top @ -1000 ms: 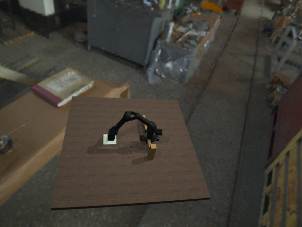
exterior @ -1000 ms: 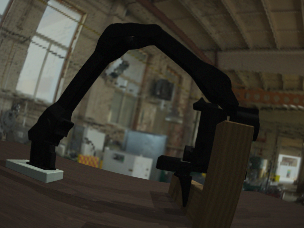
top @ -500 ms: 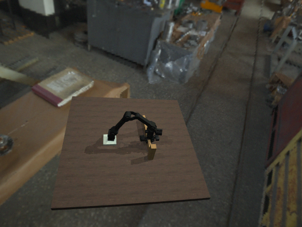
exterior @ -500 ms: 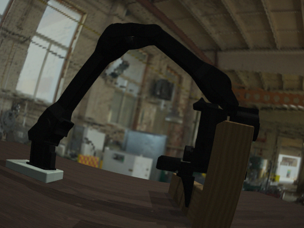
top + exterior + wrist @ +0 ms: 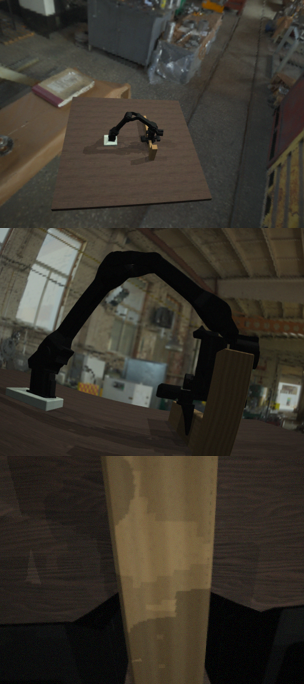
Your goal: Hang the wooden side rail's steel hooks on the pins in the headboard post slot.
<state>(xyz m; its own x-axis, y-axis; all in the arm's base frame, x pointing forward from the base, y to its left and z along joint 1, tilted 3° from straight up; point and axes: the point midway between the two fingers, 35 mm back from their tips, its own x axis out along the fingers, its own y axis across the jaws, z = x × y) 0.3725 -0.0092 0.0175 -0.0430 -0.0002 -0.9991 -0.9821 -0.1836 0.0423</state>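
My gripper tip is now 15 cm to the left of the wooden headboard post, 6 cm below it and 3 cm short of it.
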